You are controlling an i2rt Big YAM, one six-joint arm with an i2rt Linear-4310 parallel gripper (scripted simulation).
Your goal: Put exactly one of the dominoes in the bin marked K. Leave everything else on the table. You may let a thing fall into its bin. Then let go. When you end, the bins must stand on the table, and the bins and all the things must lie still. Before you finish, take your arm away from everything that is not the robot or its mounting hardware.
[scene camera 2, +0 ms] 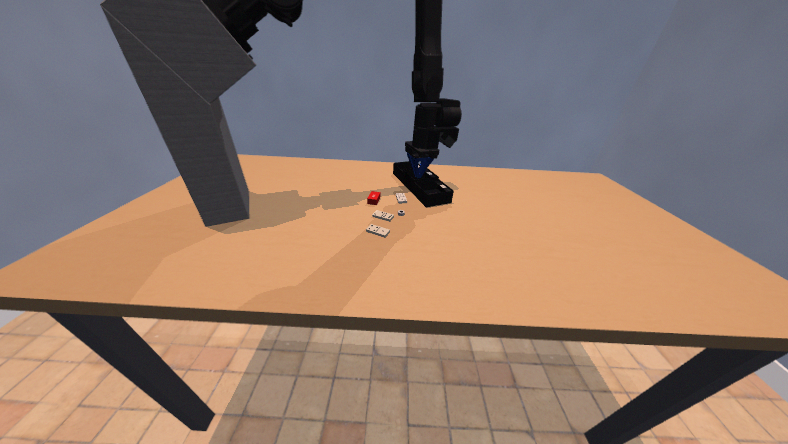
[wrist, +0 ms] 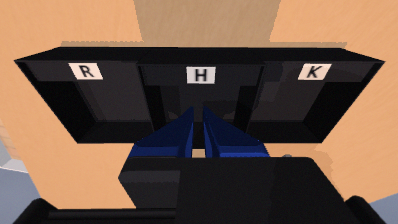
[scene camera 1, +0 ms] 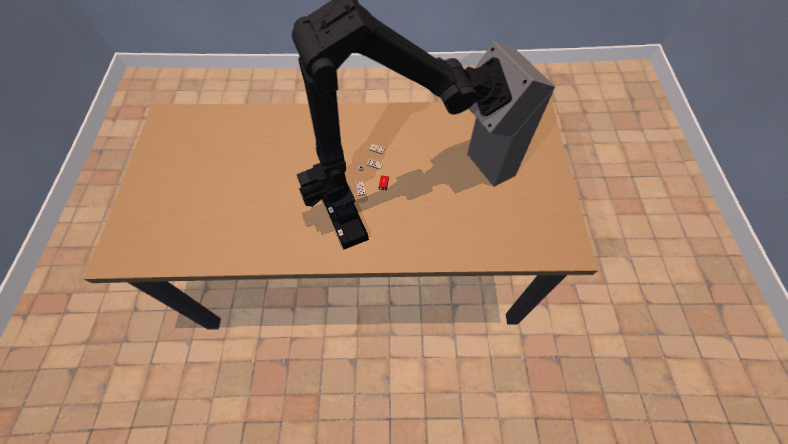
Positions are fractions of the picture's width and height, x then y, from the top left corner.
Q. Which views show the black bin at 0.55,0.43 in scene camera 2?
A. Scene camera 2, the wrist view and scene camera 1: all of them.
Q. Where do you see a black bin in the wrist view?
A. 0.70,0.43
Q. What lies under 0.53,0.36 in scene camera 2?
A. My gripper.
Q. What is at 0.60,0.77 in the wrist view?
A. My gripper.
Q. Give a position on a black bin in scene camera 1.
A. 0.44,0.51
